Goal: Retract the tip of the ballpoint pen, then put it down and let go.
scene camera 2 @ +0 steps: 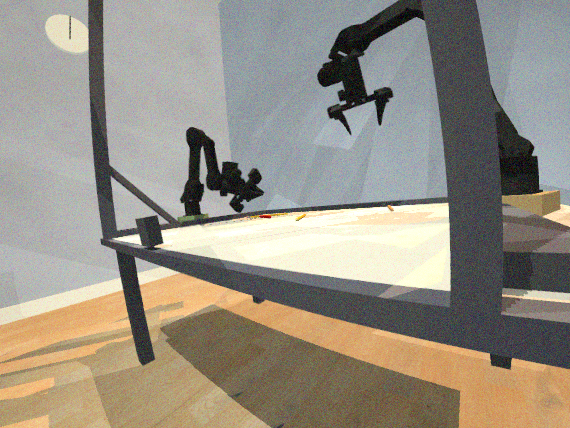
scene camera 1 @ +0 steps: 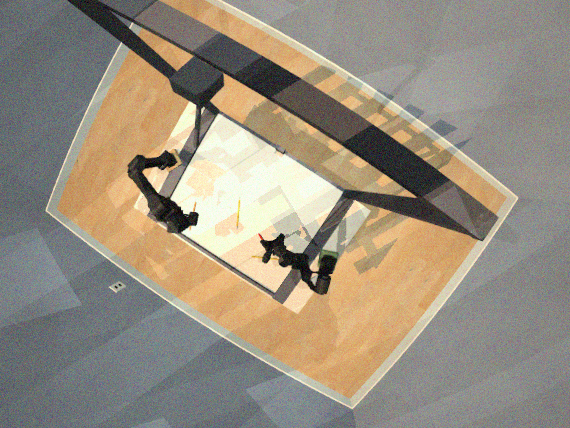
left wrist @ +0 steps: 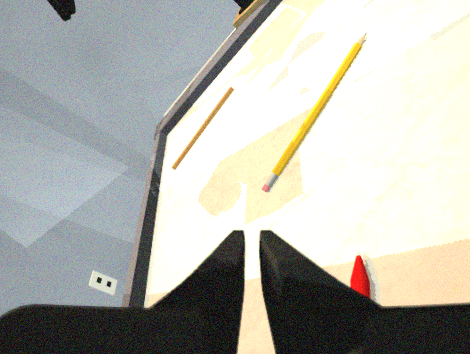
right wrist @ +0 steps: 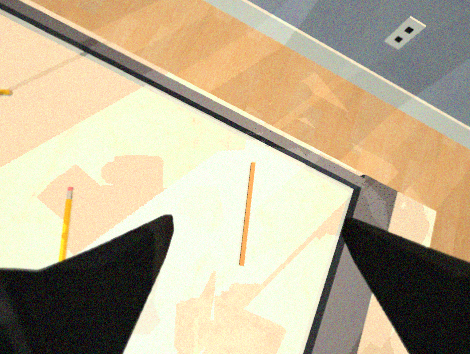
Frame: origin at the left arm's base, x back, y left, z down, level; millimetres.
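Seen in the pictures: left gripper, between the fingertips: [scene camera 2: 263, 193] [scene camera 1: 260, 240] [left wrist: 251, 241]; right gripper, between the fingertips: [scene camera 2: 365, 130] [left wrist: 69, 17] [right wrist: 257, 224]; left arm's base, origin of its link: [scene camera 1: 328, 260]; right arm's base, origin of its link: [scene camera 2: 514, 194] [scene camera 1: 170, 160].
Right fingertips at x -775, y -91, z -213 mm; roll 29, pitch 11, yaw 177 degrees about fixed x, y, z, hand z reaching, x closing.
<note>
Pixels of each thing's top centre, then the offset from my right fingertips to it.
- red pen, centre of its top: [scene camera 2: 265, 214] [scene camera 1: 264, 242] dx +398, dy +76, dz +240 mm
- yellow pencil, centre of its top: [left wrist: 314, 105] [right wrist: 60, 252] [scene camera 2: 301, 215] [scene camera 1: 238, 213] dx +217, dy -61, dz +243 mm
- thin orange-brown stick, centre of its top: [right wrist: 248, 211] [left wrist: 200, 127] [scene camera 2: 390, 207] [scene camera 1: 192, 216] dx -53, dy +16, dz +245 mm
- thin yellow thing, centre of its top: [scene camera 1: 267, 258] dx +432, dy +164, dz +245 mm
The red pen [scene camera 1: 260, 237] [scene camera 2: 265, 216] [left wrist: 359, 280] lies on the white table; its tapered end shows beside the right-hand finger in the left wrist view, and the rest is hidden behind that finger. My left gripper [scene camera 1: 262, 243] [scene camera 2: 261, 192] [left wrist: 251, 241] hangs above the table near the pen. Its fingers are almost together, with a narrow gap through which bare table shows. My right gripper [scene camera 2: 365, 129] [right wrist: 257, 224] is wide open and empty, high above the table. The state of the pen's writing tip cannot be made out.
A yellow pencil [scene camera 1: 238, 214] [scene camera 2: 300, 217] [left wrist: 320, 107] [right wrist: 66, 225] lies mid-table. A thin orange-brown stick [scene camera 1: 195, 206] [scene camera 2: 390, 208] [left wrist: 202, 128] [right wrist: 247, 215] lies below the right gripper. Another thin yellow thing [scene camera 1: 257, 257] [right wrist: 6, 92] lies near the left gripper. A dark frame edges the table.
</note>
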